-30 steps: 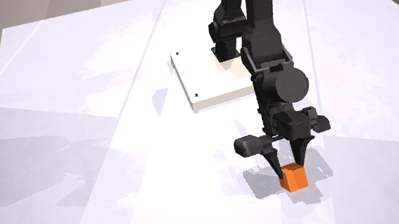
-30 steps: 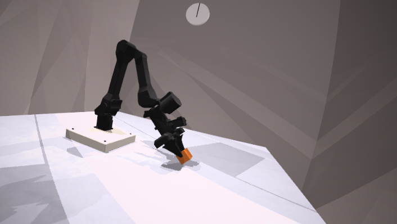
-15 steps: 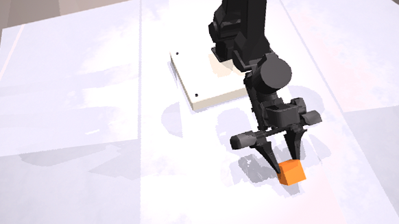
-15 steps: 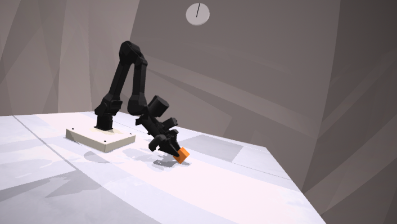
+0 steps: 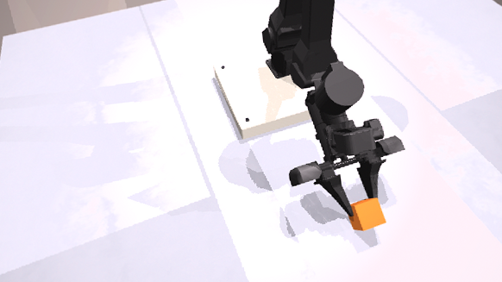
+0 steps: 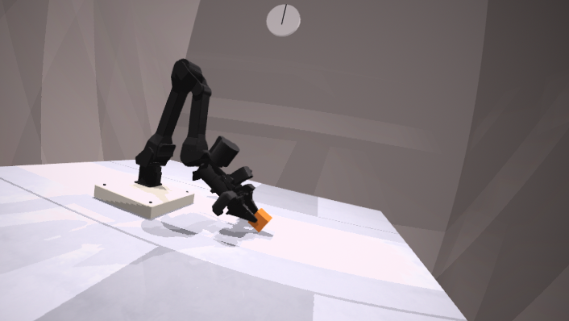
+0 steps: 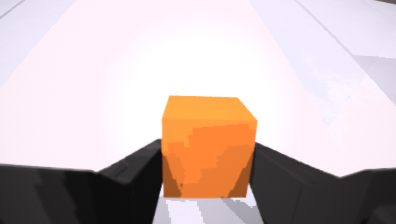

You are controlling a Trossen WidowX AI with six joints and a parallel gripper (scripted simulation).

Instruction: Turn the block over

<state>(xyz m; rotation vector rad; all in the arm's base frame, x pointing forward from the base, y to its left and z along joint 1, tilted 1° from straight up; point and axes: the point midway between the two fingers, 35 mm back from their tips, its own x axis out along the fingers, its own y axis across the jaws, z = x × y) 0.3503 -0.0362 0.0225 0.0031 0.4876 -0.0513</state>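
The orange block is 10 mm below my gripper tip.
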